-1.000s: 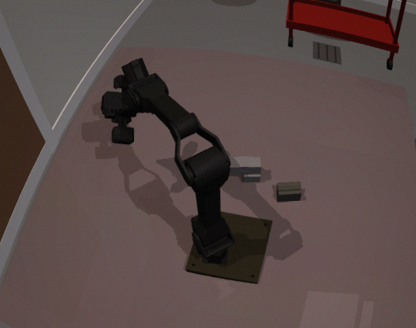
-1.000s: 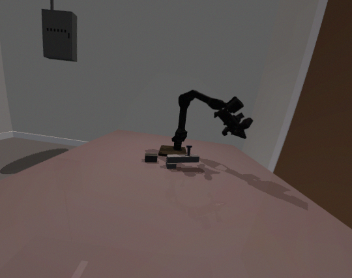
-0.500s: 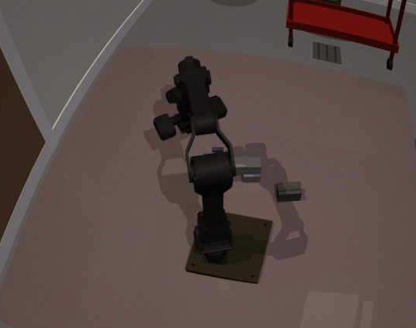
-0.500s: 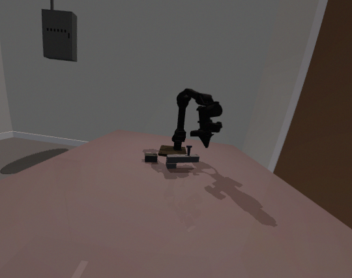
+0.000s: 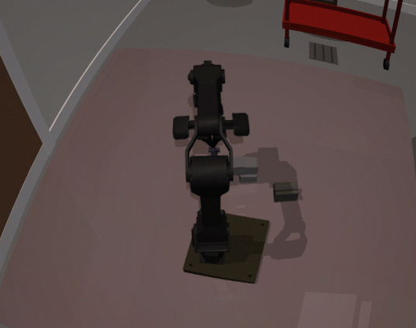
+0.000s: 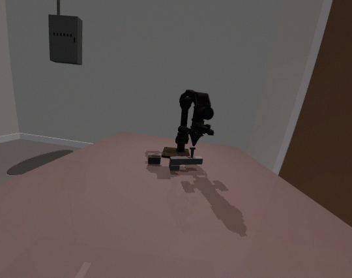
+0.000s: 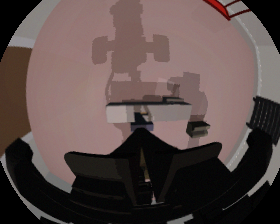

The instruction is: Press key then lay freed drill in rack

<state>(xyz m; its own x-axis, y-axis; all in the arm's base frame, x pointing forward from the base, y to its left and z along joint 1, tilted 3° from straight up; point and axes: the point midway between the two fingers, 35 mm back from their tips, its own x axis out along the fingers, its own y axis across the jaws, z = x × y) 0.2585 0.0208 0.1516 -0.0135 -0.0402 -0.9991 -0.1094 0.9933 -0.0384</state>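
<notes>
The dark key is 40 mm below my gripper tip. Round my gripper tip: rack 60 mm behind, 210 mm to the right, 120 mm below; tan drill 50 mm to the right, 90 mm below; grey housing 30 mm to the right, 100 mm below.
</notes>
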